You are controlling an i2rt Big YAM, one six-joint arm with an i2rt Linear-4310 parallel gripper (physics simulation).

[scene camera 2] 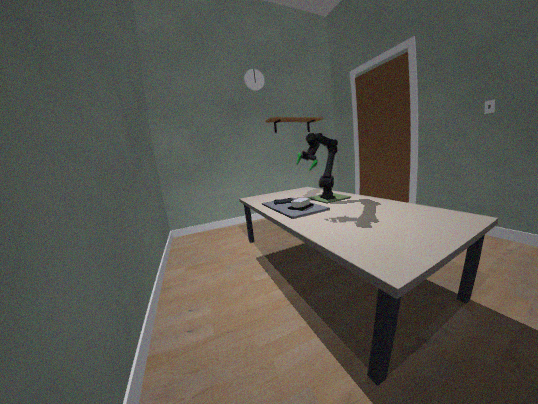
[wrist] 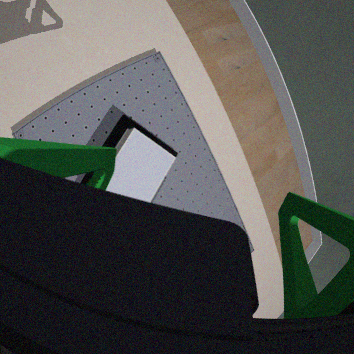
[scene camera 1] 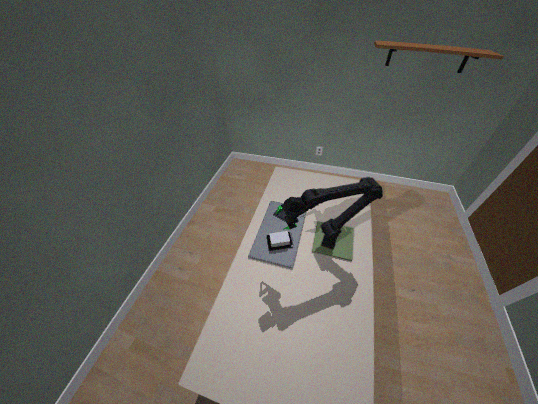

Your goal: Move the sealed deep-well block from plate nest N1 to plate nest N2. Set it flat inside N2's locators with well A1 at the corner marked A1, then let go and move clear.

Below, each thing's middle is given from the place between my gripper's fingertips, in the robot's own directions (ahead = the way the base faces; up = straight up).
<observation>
The block (wrist: 140, 165) is 2 cm ahead of my hand, 4 cm to the right of it and 25 cm below it. The rest, counted from my hand: grey perforated plate (scene camera 1: 271, 223) 6 cm ahead, 13 cm to the right, 29 cm below.
</observation>
